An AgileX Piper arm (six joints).
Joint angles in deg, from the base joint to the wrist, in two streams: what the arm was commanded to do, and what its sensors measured. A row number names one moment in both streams.
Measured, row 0:
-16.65, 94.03, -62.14, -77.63, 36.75, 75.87
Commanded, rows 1 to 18:
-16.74, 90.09, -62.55, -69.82, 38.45, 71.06
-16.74, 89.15, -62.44, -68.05, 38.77, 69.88
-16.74, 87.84, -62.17, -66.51, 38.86, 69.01
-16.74, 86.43, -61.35, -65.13, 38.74, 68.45
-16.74, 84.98, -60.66, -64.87, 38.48, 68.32
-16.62, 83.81, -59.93, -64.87, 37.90, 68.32
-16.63, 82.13, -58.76, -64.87, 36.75, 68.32
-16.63, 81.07, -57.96, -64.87, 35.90, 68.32
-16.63, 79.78, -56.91, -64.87, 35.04, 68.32
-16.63, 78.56, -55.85, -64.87, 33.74, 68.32
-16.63, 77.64, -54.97, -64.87, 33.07, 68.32
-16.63, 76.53, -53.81, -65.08, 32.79, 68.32
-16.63, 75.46, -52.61, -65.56, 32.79, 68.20
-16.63, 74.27, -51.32, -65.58, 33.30, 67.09
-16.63, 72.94, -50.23, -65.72, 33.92, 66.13
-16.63, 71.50, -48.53, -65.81, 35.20, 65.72
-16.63, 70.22, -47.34, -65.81, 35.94, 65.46
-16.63, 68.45, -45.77, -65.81, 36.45, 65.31
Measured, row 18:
-16.65, 74.02, -50.75, -65.34, 33.86, 67.23
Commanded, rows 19 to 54:
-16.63, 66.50, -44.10, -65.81, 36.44, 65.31
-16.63, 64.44, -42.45, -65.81, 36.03, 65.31
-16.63, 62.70, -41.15, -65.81, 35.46, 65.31
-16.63, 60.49, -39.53, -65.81, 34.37, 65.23
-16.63, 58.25, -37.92, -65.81, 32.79, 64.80
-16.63, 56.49, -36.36, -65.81, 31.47, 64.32
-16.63, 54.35, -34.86, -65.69, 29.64, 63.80
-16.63, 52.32, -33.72, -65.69, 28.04, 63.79
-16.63, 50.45, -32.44, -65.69, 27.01, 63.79
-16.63, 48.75, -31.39, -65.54, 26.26, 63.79
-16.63, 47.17, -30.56, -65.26, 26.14, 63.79
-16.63, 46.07, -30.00, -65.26, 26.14, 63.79
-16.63, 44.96, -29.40, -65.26, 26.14, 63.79
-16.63, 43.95, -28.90, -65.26, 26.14, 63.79
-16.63, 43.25, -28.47, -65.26, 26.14, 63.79
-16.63, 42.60, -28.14, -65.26, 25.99, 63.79
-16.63, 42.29, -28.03, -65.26, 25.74, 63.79
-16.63, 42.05, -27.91, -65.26, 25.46, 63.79
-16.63, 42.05, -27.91, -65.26, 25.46, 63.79
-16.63, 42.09, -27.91, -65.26, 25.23, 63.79
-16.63, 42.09, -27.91, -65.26, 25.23, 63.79
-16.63, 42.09, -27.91, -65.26, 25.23, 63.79
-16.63, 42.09, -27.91, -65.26, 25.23, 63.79
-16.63, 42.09, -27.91, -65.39, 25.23, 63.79
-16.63, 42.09, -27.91, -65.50, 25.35, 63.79
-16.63, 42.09, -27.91, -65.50, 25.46, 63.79
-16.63, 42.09, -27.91, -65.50, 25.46, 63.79
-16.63, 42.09, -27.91, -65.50, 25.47, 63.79
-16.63, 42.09, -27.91, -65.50, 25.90, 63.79
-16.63, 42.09, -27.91, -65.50, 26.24, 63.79
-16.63, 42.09, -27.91, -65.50, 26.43, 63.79
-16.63, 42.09, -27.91, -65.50, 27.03, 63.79
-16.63, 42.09, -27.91, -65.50, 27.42, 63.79
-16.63, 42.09, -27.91, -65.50, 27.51, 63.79
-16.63, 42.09, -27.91, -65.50, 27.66, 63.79
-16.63, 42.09, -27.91, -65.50, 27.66, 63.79
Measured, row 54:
-16.65, 42.29, -28.37, -65.34, 26.64, 64.19
